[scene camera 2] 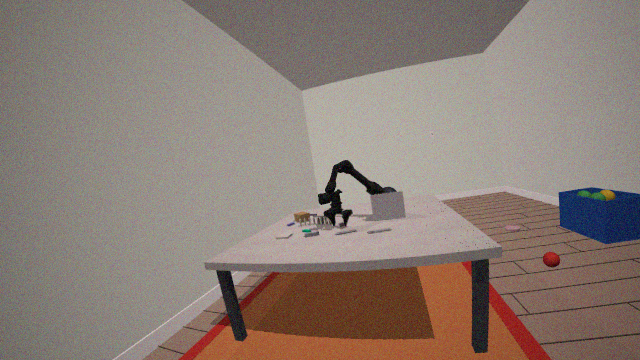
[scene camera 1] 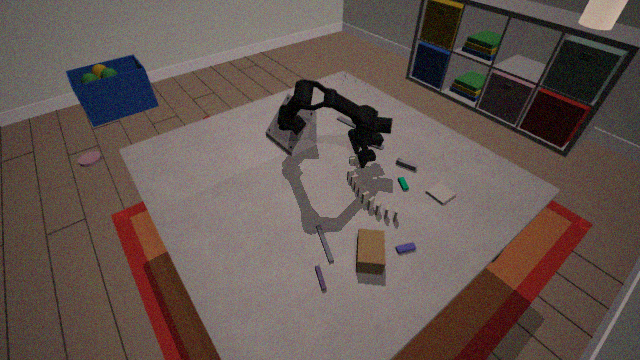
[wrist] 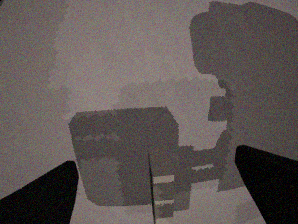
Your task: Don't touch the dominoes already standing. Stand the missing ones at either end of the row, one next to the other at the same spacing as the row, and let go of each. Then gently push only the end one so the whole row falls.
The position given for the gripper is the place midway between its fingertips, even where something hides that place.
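There's a tan box (scene camera 1: 370, 258), but in the wrist view the tan box is out of frame. The gripper (scene camera 1: 359, 160) is open and it's holding nothing, and you can see the gripper (wrist: 159, 164) as well.
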